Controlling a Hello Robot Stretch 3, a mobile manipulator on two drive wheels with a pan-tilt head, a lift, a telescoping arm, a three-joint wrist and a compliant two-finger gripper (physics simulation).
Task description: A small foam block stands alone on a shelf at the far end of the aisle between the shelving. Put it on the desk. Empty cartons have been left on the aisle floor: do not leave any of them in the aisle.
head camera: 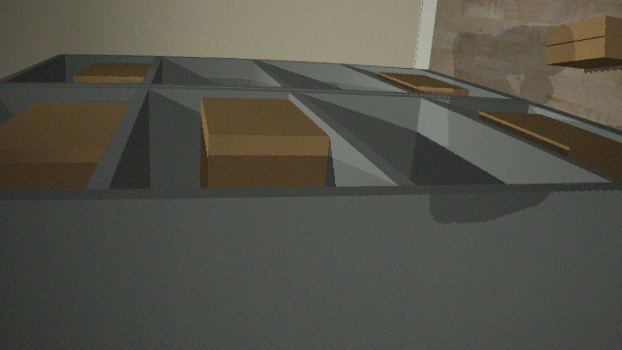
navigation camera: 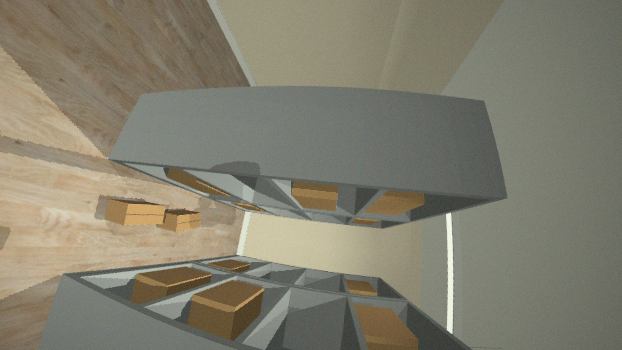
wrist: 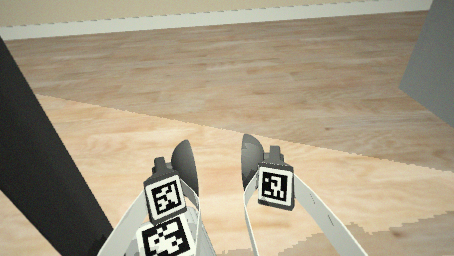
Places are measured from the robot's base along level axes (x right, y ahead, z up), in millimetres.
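Pixels of known places: gripper, fingertip midpoint: (wrist: 218, 156).
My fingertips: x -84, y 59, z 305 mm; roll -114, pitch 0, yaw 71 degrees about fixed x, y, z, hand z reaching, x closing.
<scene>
Ahead of a thing's pixels: the offset from my fingertips to its top centre.
Two empty cartons stand on the aisle floor between the shelving units in the navigation view: a larger carton @(dy +770, dx +398, dz -125 mm) (navigation camera: 135, 213) and a smaller carton @(dy +1120, dx +536, dz -125 mm) (navigation camera: 183, 220) beyond it. One floor carton (head camera: 577, 42) shows at the upper right of the head view. The shelving units are grey; one (head camera: 210, 270) (navigation camera: 300, 130) fills much of the head view, the other (navigation camera: 75, 315) is low in the navigation view. My gripper (wrist: 218, 156) is open and empty above the wooden floor, away from the cartons. The foam block and the desk do not show in these views.
Brown boxes (head camera: 265, 145) (navigation camera: 227, 307) sit in the shelf compartments. In the wrist view a grey panel (wrist: 435, 65) stands at the right, a dark bar (wrist: 45, 150) crosses the left side, and a wall with a white baseboard (wrist: 200, 20) runs along the top.
</scene>
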